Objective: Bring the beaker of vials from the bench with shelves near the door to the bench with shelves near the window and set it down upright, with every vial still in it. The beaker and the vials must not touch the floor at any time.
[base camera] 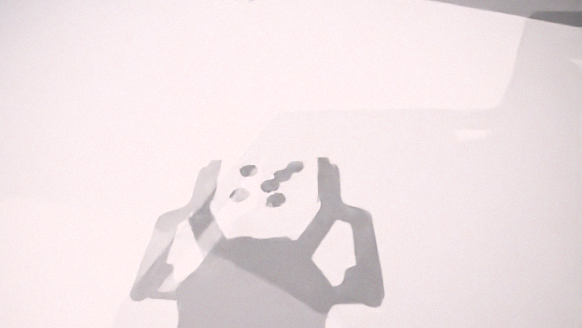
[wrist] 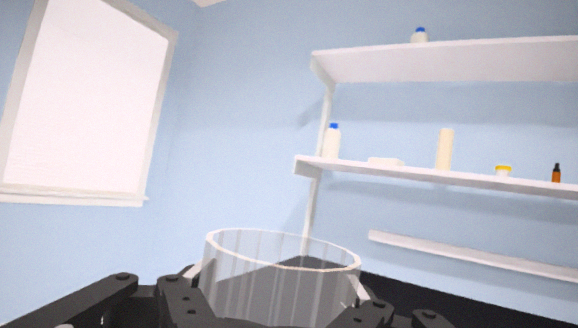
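Observation:
The clear beaker (wrist: 235, 285) shows at the bottom middle of the wrist view, upright or nearly so, with its rim above the fingers. My gripper (wrist: 277, 283) is shut on it, one finger on each side. Faint vertical lines show through its wall, but I cannot make out or count the vials in it. A black bench top (wrist: 425, 302) shows behind the beaker and to its right, below shelves on a blue wall. In the base camera view the shadow of the gripper lies on the floor, with several small dark spots between the finger shadows.
An upper shelf (wrist: 450, 62) and a middle shelf (wrist: 360, 167) hold bottles and small containers. A pale rail (wrist: 450, 252) runs along the wall below them. A bright window (wrist: 90, 100) is in the wall at the left. The pale floor (base camera: 125, 100) fills most of the base camera view.

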